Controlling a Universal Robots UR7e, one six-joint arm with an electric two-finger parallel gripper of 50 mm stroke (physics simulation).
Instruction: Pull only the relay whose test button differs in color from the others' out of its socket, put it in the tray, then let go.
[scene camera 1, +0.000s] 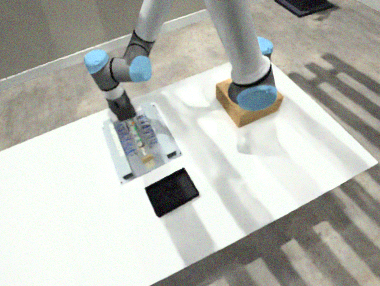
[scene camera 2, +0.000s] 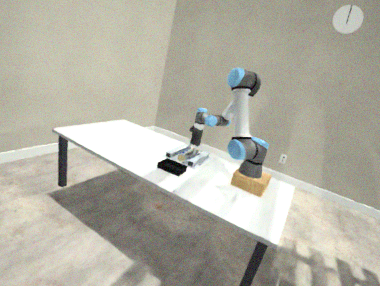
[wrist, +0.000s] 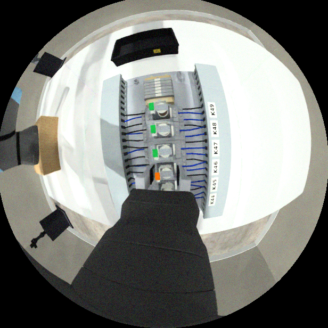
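Where they show: gripper, fingertip midpoint: (scene camera 1: 133, 129) (scene camera 2: 191, 152); arm's base, link origin: (scene camera 2: 249, 173).
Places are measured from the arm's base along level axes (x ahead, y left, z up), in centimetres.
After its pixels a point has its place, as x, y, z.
The relay with the orange test button (wrist: 166, 173) sits in the row between the wire ducts, near the K46 and K45 labels. My gripper (wrist: 165, 170) (scene camera 1: 133, 121) @(49.1, -7.7, -5.9) (scene camera 2: 193, 146) @(49.1, -7.7, -5.9) is shut on it, one finger on each side. Whether its base is still fully in the socket cannot be told. Three relays with green buttons (wrist: 164, 151) (wrist: 163, 130) (wrist: 161, 109) stand in line beyond it. Another relay (wrist: 167, 186) shows partly on the near side, its button hidden by my gripper body. The black tray (scene camera 1: 172, 193) @(43.1, 24.9, -8.4) (scene camera 2: 171, 167) @(45.1, 22.5, -8.9) (wrist: 142, 46) holds nothing visible.
Two grey wire ducts (wrist: 114, 145) (wrist: 214, 145) flank the relays, with black and blue wires at both sides. A terminal block (wrist: 158, 89) stands at the row's tray end. The robot's wooden base block (scene camera 1: 240, 112) @(7.2, 8.2, 0.1) (scene camera 2: 249, 184) @(-3.8, 9.0, -3.5) (wrist: 49, 145) stands to one side.
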